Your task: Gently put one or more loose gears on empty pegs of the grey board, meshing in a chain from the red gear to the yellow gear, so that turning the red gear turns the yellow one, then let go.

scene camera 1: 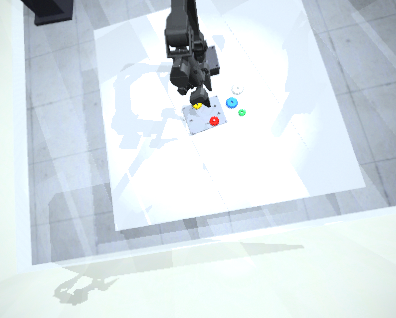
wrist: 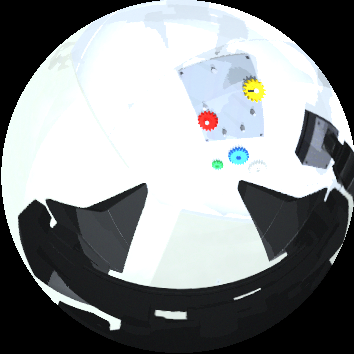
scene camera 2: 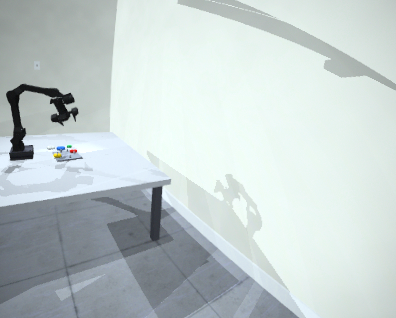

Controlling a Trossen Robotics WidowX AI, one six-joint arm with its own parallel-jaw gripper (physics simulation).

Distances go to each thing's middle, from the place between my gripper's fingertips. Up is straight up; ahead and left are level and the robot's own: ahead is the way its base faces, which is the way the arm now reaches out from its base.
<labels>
I see my gripper 22 cm above the grey board (scene camera 1: 200, 116), 4 cm to the left of it and 3 cm past it.
</labels>
